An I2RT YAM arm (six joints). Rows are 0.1 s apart.
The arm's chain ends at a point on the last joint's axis. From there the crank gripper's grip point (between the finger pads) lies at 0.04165 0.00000 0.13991 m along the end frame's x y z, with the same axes.
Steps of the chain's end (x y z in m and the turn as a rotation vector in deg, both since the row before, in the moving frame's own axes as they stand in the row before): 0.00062 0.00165 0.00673 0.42 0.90 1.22; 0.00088 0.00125 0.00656 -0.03 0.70 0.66; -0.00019 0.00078 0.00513 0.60 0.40 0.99; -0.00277 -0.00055 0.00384 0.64 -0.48 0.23; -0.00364 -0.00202 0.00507 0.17 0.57 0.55; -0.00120 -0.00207 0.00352 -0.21 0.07 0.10; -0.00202 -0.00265 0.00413 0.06 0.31 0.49; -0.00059 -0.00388 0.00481 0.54 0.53 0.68; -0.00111 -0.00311 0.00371 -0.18 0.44 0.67
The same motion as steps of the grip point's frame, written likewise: 0.00281 0.00154 0.00606 0.42 0.90 1.22; 0.00258 0.00181 0.00604 -0.03 0.70 0.66; 0.00079 0.00004 0.00483 0.60 0.40 0.99; -0.00394 -0.00195 0.00418 0.64 -0.48 0.23; -0.00225 -0.00203 0.00465 0.17 0.57 0.55; -0.00103 -0.00148 0.00347 -0.21 0.07 0.10; -0.00126 -0.00244 0.00390 0.06 0.31 0.49; 0.00071 -0.00469 0.00441 0.54 0.53 0.68; -0.00004 -0.00218 0.00338 -0.18 0.44 0.67
